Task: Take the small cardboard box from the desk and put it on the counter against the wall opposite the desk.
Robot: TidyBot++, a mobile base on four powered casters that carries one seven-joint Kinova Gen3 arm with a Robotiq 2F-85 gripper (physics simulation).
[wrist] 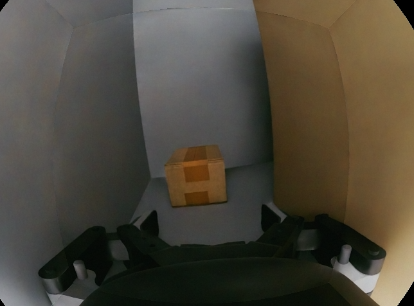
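The small cardboard box [196, 180] stands upright on a grey surface [240, 192], a little below the middle of the wrist view, with brown tape down its top and front. My gripper [209, 219] is open and empty at the bottom of the view. The box is beyond the fingertips, apart from both, and slightly left of the midline between them. The desk and the counter cannot be made out for certain in this view.
A grey upright panel [200, 90] rises behind the box. A grey wall [100, 125] is close on the left. A large tan cardboard-coloured surface [310, 120] stands close on the right, so the space around the box is narrow.
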